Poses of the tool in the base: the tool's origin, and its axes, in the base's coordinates. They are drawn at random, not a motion.
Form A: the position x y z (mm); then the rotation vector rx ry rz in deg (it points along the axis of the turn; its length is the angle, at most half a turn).
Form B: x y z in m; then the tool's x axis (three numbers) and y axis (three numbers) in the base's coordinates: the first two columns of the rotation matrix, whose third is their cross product. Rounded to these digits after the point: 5 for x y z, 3 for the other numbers.
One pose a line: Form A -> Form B
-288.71 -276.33 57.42 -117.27 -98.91 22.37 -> -0.28871 -0.27633 0.05742 0.184 0.981 0.061 0.859 -0.131 -0.495
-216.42 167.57 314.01 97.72 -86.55 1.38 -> -0.21642 0.16757 0.31401 0.275 -0.811 0.517 -0.827 0.075 0.557
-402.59 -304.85 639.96 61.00 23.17 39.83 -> -0.40259 -0.30485 0.63996 0.722 0.692 0.024 -0.321 0.305 0.897
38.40 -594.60 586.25 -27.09 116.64 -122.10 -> 0.03840 -0.59460 0.58625 -0.938 -0.326 0.118 -0.103 -0.063 -0.993
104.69 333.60 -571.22 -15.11 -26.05 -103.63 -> 0.10469 0.33360 -0.57122 -0.282 -0.870 0.405 0.958 -0.231 0.170
